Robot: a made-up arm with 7 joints.
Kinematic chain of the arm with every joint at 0, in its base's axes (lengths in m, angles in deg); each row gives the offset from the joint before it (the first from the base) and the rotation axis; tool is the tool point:
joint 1: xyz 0 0 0 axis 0 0.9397 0.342
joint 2: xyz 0 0 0 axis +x
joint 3: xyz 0 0 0 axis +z
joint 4: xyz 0.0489 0 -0.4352 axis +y
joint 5: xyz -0.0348 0 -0.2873 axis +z
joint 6: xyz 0 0 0 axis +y
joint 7: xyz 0 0 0 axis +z
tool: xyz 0 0 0
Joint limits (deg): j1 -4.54..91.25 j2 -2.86..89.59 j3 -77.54..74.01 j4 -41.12..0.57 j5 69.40..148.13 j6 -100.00..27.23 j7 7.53..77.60
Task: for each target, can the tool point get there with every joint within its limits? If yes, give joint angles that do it. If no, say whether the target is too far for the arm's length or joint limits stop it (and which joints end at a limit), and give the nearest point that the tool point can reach.
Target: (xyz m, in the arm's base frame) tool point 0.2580 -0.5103 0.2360
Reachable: no: joint limits stop it (at a limit: joint 1, joint 2, joint 3, joint 4) | nearest point -0.5421 -0.4136 -0.1865 | short by 0.910 m
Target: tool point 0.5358 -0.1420 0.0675
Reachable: no: joint limits stop it (at a limit: joint 1, joint 2, joint 4) | nearest point 0.2530 -0.0886 -0.6542 | short by 0.777 m
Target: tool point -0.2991 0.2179 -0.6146
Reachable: yes | joints 33.25 30.75 -52.05 -32.65 106.00 -69.06 23.17
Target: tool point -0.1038 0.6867 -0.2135
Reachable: yes | joints 26.59 70.12 17.61 -18.51 129.16 -32.82 16.87
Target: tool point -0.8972 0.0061 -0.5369
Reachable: no: too far | nearest point -0.6241 0.0042 -0.3735 | short by 0.318 m
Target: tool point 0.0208 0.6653 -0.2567
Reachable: yes | joints 20.75 67.51 13.69 -36.30 101.53 -57.04 22.80
